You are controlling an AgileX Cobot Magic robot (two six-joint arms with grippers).
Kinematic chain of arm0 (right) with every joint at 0, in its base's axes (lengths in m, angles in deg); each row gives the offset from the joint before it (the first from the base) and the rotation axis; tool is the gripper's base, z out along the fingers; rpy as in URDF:
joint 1: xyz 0 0 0.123 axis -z
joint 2: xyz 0 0 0 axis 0.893 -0.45 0
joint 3: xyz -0.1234 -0.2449 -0.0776 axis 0.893 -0.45 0
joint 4: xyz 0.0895 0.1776 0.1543 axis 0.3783 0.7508 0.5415
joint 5: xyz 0 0 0 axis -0.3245 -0.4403 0.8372
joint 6: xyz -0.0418 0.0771 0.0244 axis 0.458 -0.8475 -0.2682
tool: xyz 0 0 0 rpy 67.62 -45.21 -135.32
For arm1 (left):
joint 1: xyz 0 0 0.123 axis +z
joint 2: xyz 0 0 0 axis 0.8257 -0.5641 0
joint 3: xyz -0.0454 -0.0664 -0.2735 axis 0.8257 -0.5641 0
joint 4: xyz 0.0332 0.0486 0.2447 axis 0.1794 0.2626 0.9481
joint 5: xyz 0 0 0 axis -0.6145 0.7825 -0.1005
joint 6: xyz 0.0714 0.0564 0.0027 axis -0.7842 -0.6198 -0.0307
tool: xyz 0 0 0 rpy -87.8 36.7 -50.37
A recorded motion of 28 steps. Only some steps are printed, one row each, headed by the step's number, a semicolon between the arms.
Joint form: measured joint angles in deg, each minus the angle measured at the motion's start. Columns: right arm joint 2, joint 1, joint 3, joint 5, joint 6, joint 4; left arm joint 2, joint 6, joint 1, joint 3, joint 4, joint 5.
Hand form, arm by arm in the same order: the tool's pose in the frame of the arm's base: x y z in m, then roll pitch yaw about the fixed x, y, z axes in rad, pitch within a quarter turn. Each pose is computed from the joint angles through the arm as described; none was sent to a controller.
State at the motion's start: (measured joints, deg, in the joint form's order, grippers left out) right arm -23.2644 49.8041 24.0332 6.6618 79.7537 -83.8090; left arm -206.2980 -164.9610 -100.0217 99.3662 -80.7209 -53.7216
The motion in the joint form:
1: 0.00 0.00 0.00 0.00 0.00 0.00; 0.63 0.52 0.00 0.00 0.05 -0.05
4: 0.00 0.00 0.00 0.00 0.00 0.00; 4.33 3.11 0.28 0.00 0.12 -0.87
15: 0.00 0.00 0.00 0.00 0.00 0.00; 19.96 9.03 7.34 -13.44 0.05 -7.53
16: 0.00 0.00 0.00 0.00 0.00 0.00; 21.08 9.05 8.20 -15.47 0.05 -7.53
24: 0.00 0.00 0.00 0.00 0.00 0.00; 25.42 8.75 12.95 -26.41 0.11 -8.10
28: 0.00 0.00 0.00 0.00 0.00 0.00; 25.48 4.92 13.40 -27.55 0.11 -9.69
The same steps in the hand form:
1: -0.0040 0.0004 0.2775 -3.0768 1.1223 -2.8194; 0.3272 -0.3565 0.1631 2.9307 1.0226 1.7832
4: -0.0040 0.0004 0.2775 -3.0768 1.1223 -2.8194; 0.3274 -0.3516 0.1939 2.9254 1.0800 1.8167
15: -0.0040 0.0004 0.2775 -3.0768 1.1223 -2.8194; 0.3264 -0.2645 0.2424 2.9908 1.0921 2.1451
16: -0.0040 0.0004 0.2775 -3.0768 1.1223 -2.8194; 0.3243 -0.2552 0.2396 3.0030 1.0772 2.1710
24: -0.0040 0.0004 0.2775 -3.0768 1.1223 -2.8194; 0.3112 -0.2061 0.2122 3.0525 0.9636 2.3011
28: -0.0040 0.0004 0.2775 -3.0768 1.1223 -2.8194; 0.3108 -0.1996 0.2064 2.9476 0.9267 2.2070

